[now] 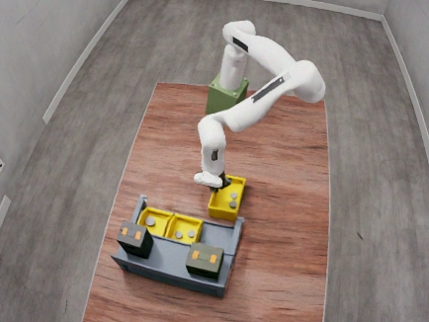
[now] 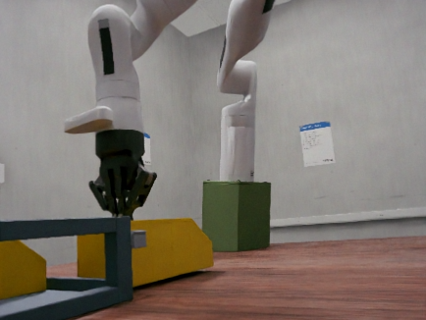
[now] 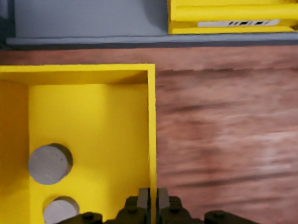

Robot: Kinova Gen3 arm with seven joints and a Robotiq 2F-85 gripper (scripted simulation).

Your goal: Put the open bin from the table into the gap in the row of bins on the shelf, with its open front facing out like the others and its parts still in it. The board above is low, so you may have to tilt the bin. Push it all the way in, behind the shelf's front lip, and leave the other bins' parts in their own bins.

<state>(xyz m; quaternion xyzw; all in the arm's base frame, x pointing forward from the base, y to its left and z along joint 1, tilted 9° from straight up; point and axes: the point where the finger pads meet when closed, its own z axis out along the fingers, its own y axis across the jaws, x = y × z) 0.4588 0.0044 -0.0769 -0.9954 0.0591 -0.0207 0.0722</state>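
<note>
Now: the grey disc part 7 cm to the left of my hand, 6 cm below it and 3 cm ahead of it. From my hand the other things lie so: grey shelf: 22 cm ahead, 9 cm to the right, 1 cm below.
</note>
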